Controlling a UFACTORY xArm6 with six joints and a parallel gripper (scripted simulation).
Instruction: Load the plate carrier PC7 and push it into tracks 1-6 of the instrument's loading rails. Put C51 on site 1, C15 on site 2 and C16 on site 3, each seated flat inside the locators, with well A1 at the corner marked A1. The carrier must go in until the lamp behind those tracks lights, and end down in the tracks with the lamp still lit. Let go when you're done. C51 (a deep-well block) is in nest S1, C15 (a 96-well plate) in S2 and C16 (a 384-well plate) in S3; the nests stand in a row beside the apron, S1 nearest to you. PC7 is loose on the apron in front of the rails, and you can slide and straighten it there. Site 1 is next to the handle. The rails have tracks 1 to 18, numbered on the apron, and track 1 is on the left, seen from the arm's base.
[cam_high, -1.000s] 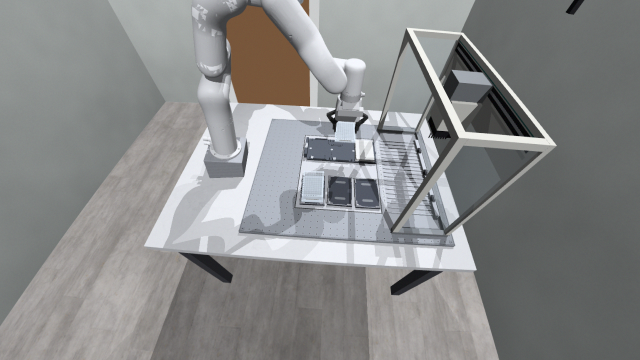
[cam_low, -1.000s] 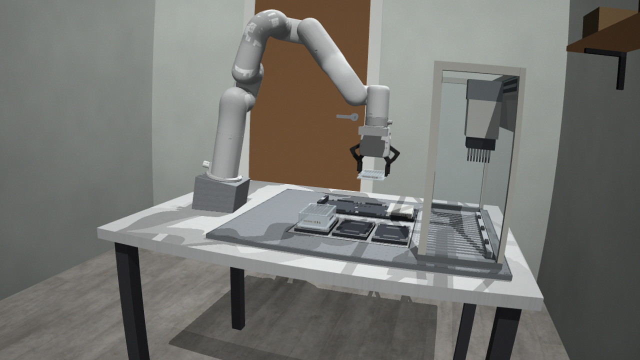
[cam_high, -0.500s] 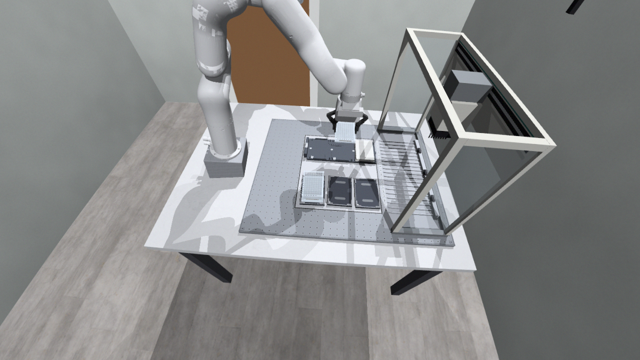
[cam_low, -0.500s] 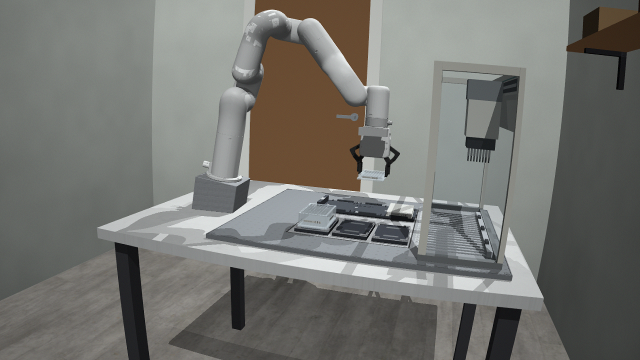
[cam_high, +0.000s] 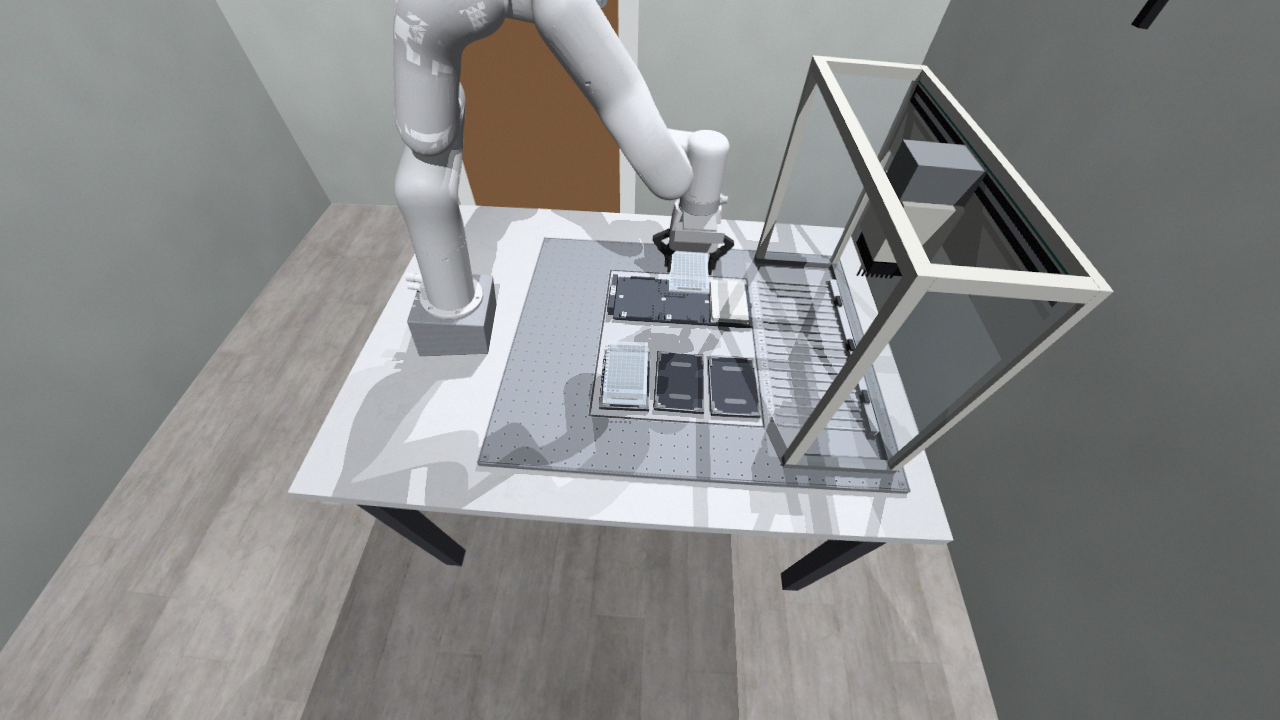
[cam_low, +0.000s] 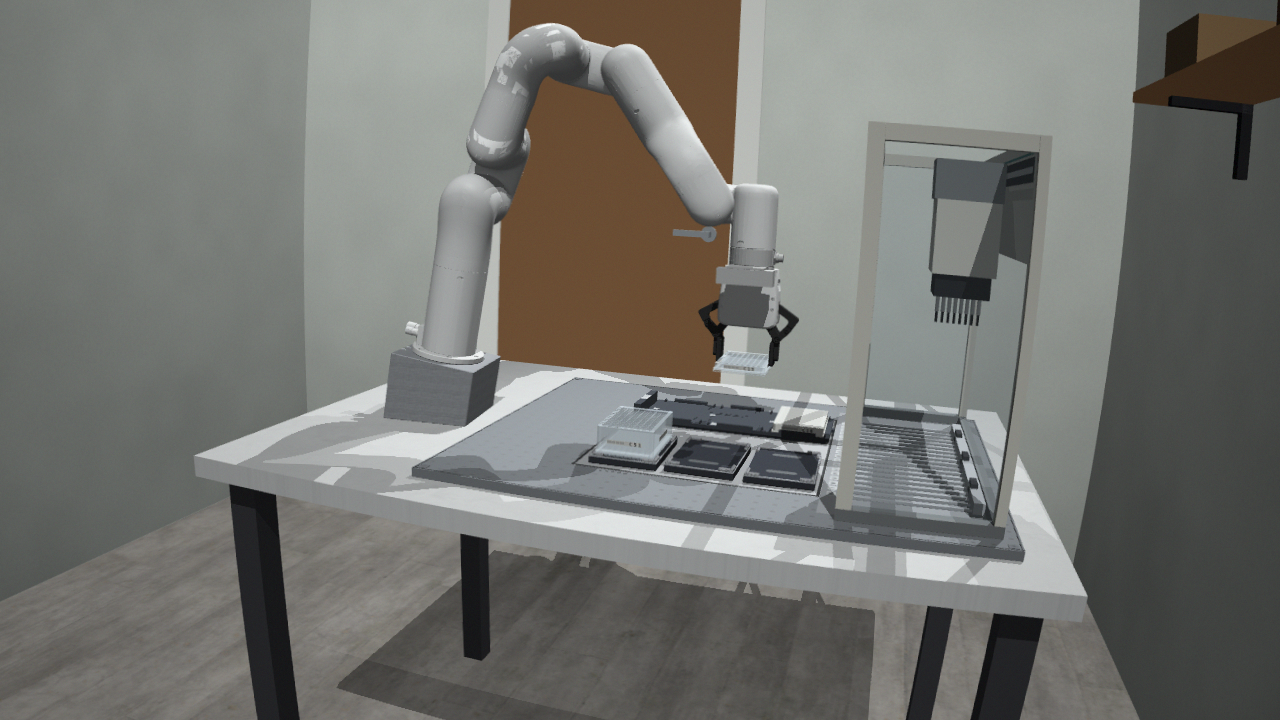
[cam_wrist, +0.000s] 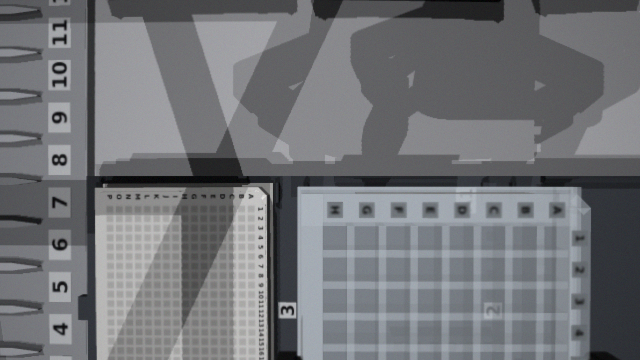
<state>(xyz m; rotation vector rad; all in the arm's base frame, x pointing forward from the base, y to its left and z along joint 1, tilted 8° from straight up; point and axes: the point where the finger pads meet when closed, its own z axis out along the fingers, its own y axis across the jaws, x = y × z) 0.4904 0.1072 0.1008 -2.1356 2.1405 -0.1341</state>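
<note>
My hand is 10 cm above the dark carrier PC7 and 1 cm past it. Also, from my hand: front post: 39 cm to the right, 20 cm ahead, 13 cm above; nest S3: 23 cm to the right, 11 cm below, 10 cm ahead; nest S2: 23 cm to the right, 11 cm below, 1 cm behind.
</note>
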